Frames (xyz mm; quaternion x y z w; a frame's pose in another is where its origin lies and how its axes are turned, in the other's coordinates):
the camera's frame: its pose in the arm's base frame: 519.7 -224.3 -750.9 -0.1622 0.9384 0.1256 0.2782
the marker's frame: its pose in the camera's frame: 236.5 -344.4 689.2 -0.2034 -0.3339 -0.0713 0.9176
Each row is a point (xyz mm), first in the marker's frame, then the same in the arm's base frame.
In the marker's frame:
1: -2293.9 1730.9 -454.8
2: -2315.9 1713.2 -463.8
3: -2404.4 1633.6 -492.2
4: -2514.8 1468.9 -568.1
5: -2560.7 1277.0 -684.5
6: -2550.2 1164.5 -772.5
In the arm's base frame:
1: -32.9 357.1 1198.3
2: -19.5 337.9 1216.5
3: 45.2 260.9 1286.2
4: 146.5 91.3 1364.0
5: 221.6 -124.5 1380.8
6: 241.8 -264.5 1358.4

